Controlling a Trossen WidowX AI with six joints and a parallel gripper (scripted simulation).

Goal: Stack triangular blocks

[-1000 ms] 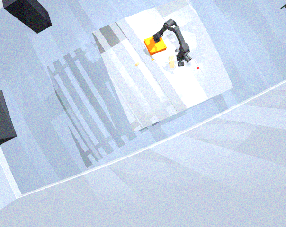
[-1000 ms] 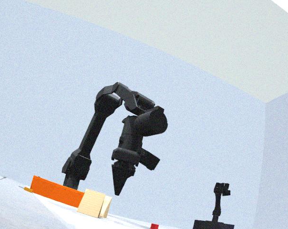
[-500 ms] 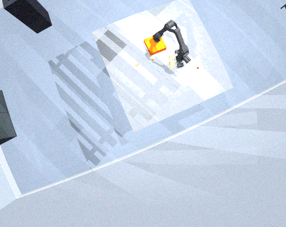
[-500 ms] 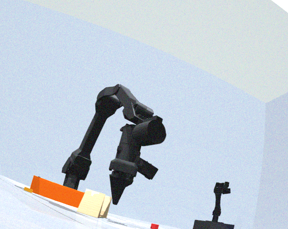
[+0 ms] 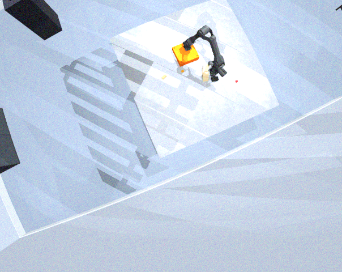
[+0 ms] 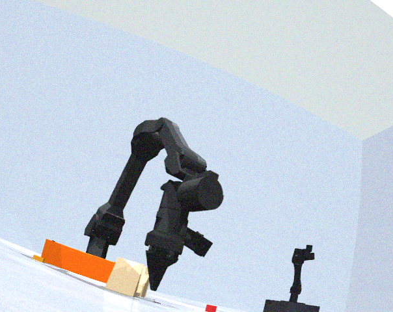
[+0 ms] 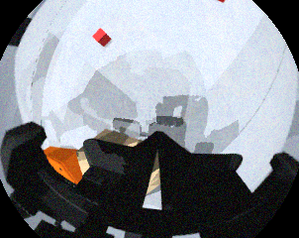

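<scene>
The boxy block lies 5 cm to the right of my gripper tip and 1 cm behind it.
</scene>
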